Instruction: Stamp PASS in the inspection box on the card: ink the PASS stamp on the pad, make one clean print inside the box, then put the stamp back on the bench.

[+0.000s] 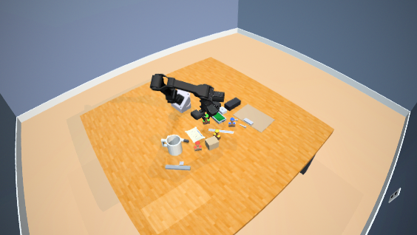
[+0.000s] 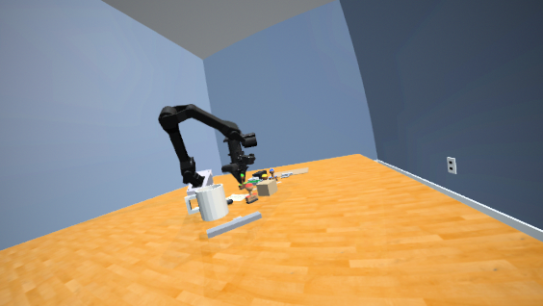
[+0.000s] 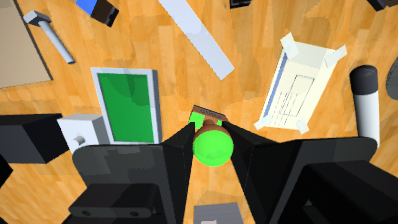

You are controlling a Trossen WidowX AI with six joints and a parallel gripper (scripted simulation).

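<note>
The green ink pad lies 80 mm to the left of my gripper tip, 30 mm below it and 20 mm ahead of it. Also, from my gripper tip: green-knobbed stamp: right at my gripper tip; then white card: 110 mm to the right, 30 mm below, 20 mm ahead; then grey ruler: 110 mm ahead, 30 mm below, 10 mm to the left.
</note>
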